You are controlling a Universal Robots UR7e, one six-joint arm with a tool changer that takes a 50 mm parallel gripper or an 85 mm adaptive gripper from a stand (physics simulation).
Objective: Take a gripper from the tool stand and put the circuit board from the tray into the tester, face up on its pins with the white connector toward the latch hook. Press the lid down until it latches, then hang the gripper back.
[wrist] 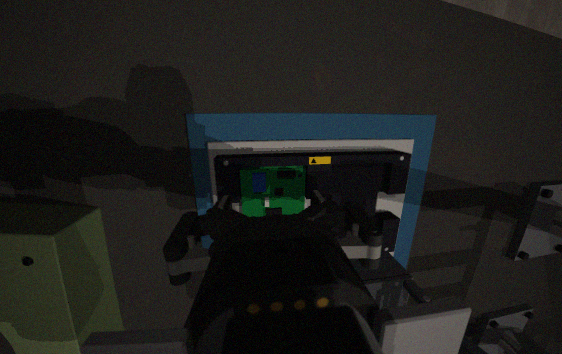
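Places are measured from the arm's base along level axes (x ahead, y left, z up), in metres.
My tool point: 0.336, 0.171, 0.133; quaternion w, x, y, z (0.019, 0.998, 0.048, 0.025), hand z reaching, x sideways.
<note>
Behind a point stands the place of what it marks, as x, y, z.
The green circuit board [273, 186] {0.348, 0.178, -0.055} lies face up in the left part of a black holder [357, 172] {0.446, 0.197, -0.057} with a yellow warning label. Its blue part and dark chips show; its near end and white connector are hidden behind the gripper. The black two-finger gripper [271, 201] is mounted and open. Its fingertips appear at the left and right of the board with a gap to each edge; their height above it is hard to tell. I cannot make out the tester's lid or latch hook for certain.
The holder is on a white plate [310, 144] {0.389, 0.225, -0.069} inside a blue border [310, 126] {0.388, 0.245, -0.073}. A large green block [30, 285] {0.114, 0.089, -0.007} stands at the left. Grey plates with black knobs [542, 235] {0.827, 0.093, -0.063} are at the right, and a pale panel [425, 330] {0.380, 0.189, 0.123} is at the lower right. The view is dark.
</note>
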